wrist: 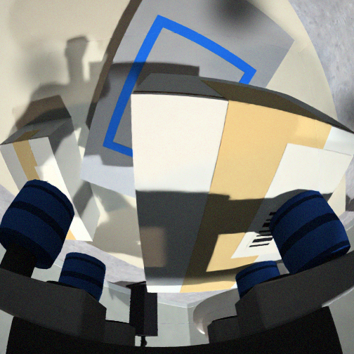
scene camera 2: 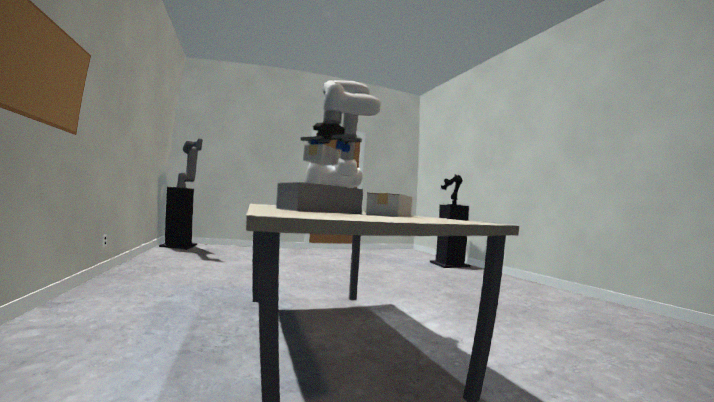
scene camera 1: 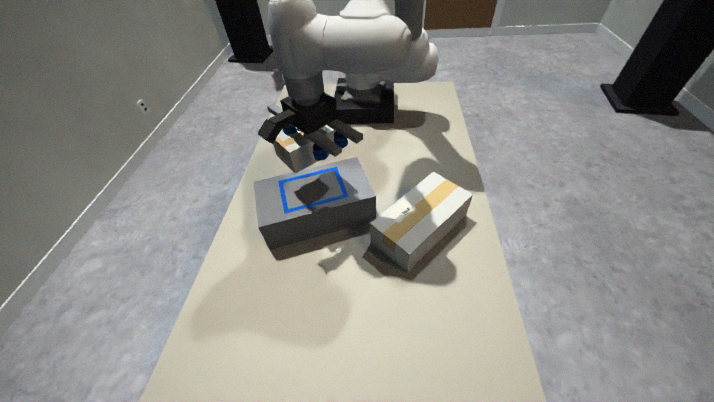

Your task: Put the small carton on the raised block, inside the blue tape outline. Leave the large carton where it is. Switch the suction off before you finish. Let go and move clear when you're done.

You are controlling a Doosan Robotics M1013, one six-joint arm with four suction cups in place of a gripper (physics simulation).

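Frame: origin at the arm's base, x up, y ahead, z left, level; centimetres.
Where they show: hand, tool point: (scene camera 2: 329,150); arm's base, link origin: (scene camera 1: 363,92).
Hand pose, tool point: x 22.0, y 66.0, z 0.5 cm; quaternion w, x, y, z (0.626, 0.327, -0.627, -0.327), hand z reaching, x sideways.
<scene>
Each offset is from my tool point to the centre of the thing. "spot": to the spot under its first point.
The small carton @[dx -2.6, dy -1.4, dz -3.7 cm] (scene camera 1: 300,160) (scene camera 2: 321,154) (wrist: 175,150) hangs under my suction gripper (scene camera 1: 314,142) (scene camera 2: 330,145) (wrist: 175,245), held in the air. In scene camera 2 a wide gap separates it from the raised grey block @[dx -24.0, dy +2.4, dz -3.3 cm] (scene camera 1: 267,202) (scene camera 2: 325,201) (wrist: 270,42). In scene camera 1 it shows beyond the block's back edge, partly covered by the gripper's bars. The blue tape outline @[spot: dx -17.9, dy +7.2, dz -11.6 cm] (scene camera 1: 282,196) (wrist: 210,49) is on the block's top, with a shadow inside; the carton hides part of it in the wrist view. The large carton @[dx -24.9, dy +3.4, dz +31.8 cm] (scene camera 1: 425,215) (scene camera 2: 392,205) (wrist: 50,160) rests on the table beside the block.
The table (scene camera 1: 350,360) (scene camera 2: 380,227) bears the block, the large carton and the arm's black base (scene camera 1: 367,111) at its far end. The large carton stands close to the block's right front corner in scene camera 1. Black pedestals (scene camera 2: 180,217) (scene camera 2: 452,245) stand on the floor away from the table.
</scene>
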